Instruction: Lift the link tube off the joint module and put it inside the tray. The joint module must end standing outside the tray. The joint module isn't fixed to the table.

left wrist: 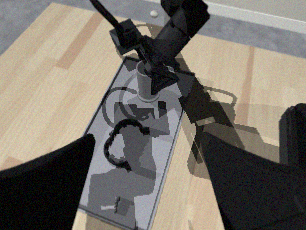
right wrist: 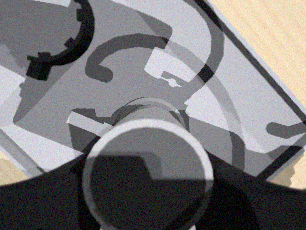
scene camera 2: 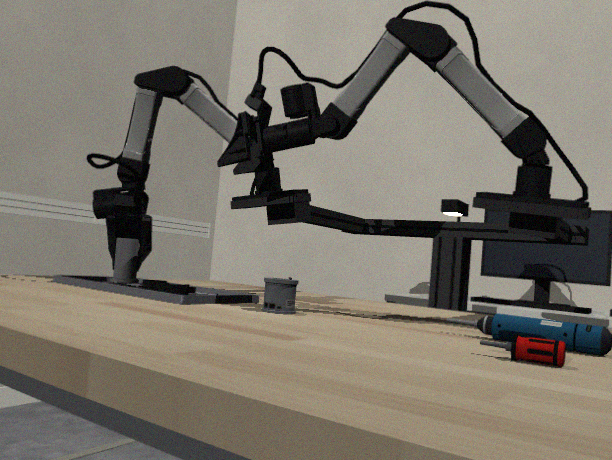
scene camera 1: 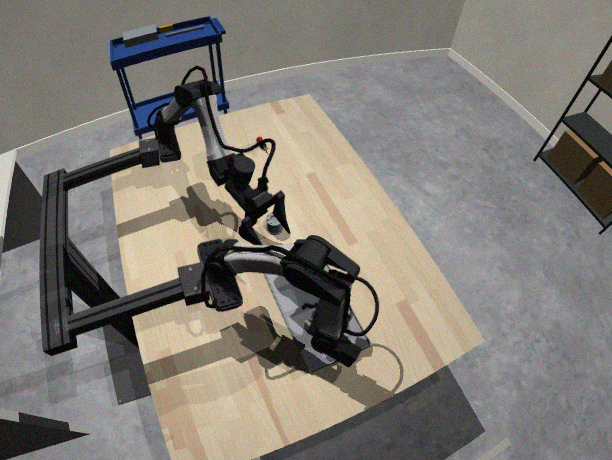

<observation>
my left gripper: left wrist 147,135; scene camera 2; scene camera 1; not seen in the right wrist view (out of frame)
same spot on my left gripper: (scene camera 2: 239,146) = (scene camera 1: 278,213)
</observation>
